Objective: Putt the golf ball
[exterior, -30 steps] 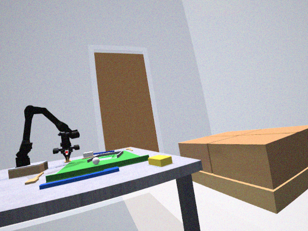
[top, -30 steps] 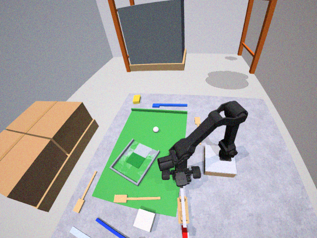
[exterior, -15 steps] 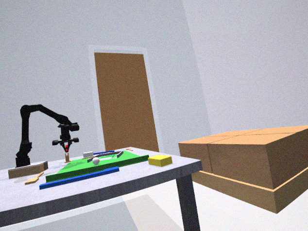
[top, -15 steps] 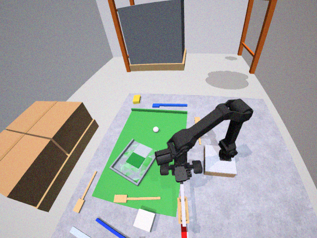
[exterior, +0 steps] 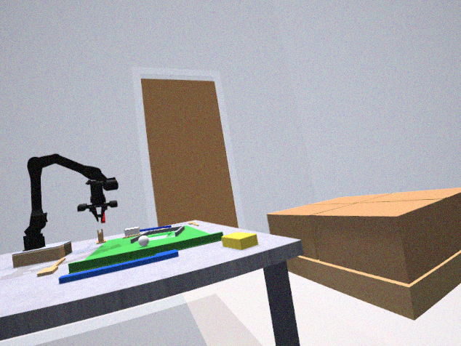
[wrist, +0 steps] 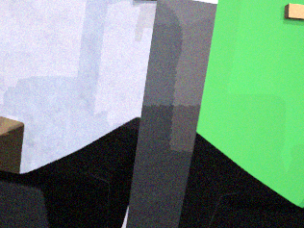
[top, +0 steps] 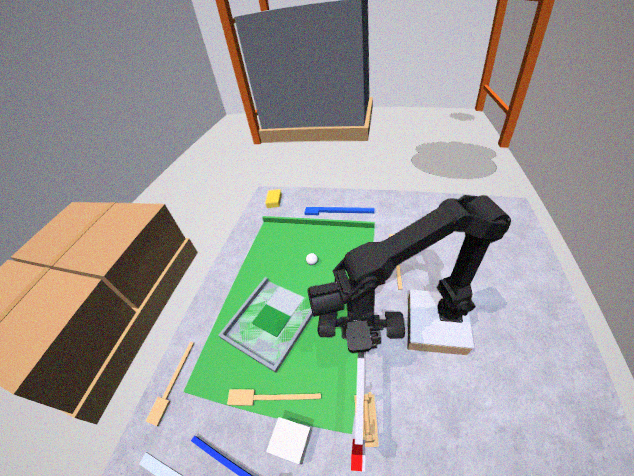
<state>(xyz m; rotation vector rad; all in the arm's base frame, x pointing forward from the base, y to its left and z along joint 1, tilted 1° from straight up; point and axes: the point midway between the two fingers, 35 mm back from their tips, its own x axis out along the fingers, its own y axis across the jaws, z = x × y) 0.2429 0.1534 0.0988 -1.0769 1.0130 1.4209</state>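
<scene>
Now: the red putter 11 cm to the left of my gripper tip, 2 cm above it and 1 cm behind it. Round my gripper tip: wooden stand (14 cm to the left, 9 cm below, 3 cm behind); white block (22 cm to the left, 14 cm ahead, 10 cm below); green mat (24 cm ahead, 19 cm to the right, 12 cm below).
</scene>
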